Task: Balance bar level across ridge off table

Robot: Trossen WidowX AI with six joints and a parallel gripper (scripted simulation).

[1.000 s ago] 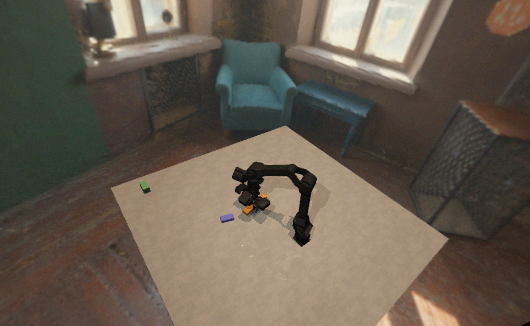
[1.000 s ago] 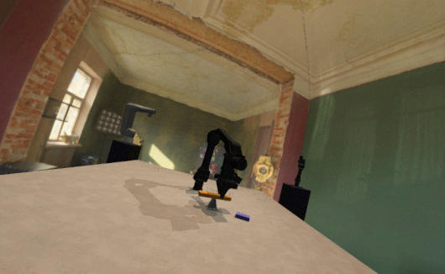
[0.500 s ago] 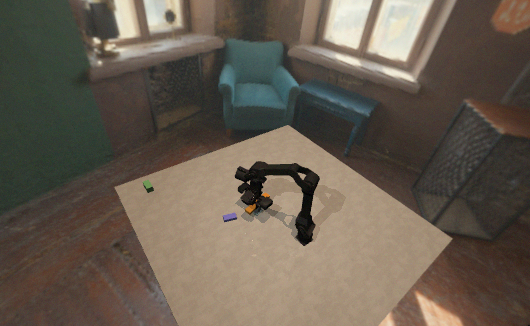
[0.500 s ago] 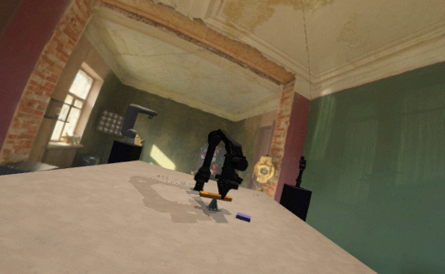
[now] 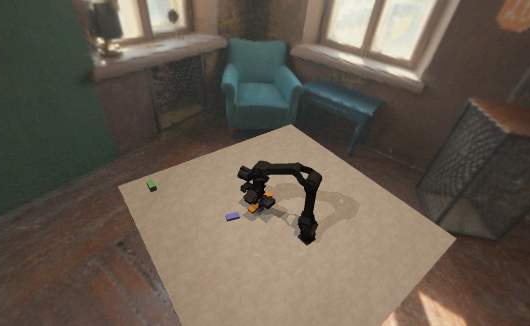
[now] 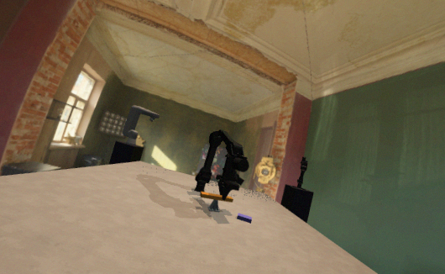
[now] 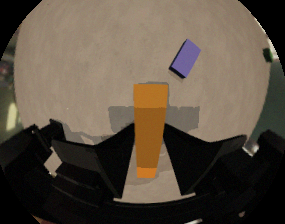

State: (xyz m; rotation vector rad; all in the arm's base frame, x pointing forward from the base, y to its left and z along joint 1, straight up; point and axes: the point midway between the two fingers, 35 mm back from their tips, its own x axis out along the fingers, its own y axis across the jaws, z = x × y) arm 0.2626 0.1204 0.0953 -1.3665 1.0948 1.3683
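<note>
The orange bar lies 10 mm ahead of my gripper tip and 30 mm to the right of it. Round my gripper tip: purple block: 50 mm ahead, 120 mm to the left, 50 mm below; then green block: 480 mm ahead, 380 mm to the left, 40 mm below.
</note>
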